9 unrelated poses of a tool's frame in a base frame.
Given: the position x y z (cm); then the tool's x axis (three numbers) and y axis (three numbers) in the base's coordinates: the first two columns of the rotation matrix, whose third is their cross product.
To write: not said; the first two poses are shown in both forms.
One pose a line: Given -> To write
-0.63 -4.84 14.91 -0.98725 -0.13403 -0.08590 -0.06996 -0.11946 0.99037 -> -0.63 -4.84 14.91 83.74 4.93 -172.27
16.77 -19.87 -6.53 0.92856 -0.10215 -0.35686 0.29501 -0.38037 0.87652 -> 16.77 -19.87 -6.53 110.23 20.91 -6.28
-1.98 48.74 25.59 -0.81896 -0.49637 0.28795 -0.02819 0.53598 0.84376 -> -1.98 48.74 25.59 118.23 -16.74 -148.78
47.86 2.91 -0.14 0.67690 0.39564 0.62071 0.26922 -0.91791 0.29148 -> 47.86 2.91 -0.14 158.18 -38.37 30.31
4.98 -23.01 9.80 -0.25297 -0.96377 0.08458 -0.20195 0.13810 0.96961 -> 4.98 -23.01 9.80 103.32 -4.85 -104.71
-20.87 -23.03 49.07 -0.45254 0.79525 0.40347 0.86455 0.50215 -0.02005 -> -20.87 -23.03 49.07 -178.74 -23.80 119.64
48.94 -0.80 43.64 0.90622 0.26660 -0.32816 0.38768 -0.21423 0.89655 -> 48.94 -0.80 43.64 108.36 19.16 16.39
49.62 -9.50 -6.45 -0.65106 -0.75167 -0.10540 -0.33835 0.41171 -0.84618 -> 49.62 -9.50 -6.45 -121.69 6.05 -130.90
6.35 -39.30 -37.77 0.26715 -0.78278 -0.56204 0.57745 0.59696 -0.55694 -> 6.35 -39.30 -37.77 -42.33 34.20 -71.16
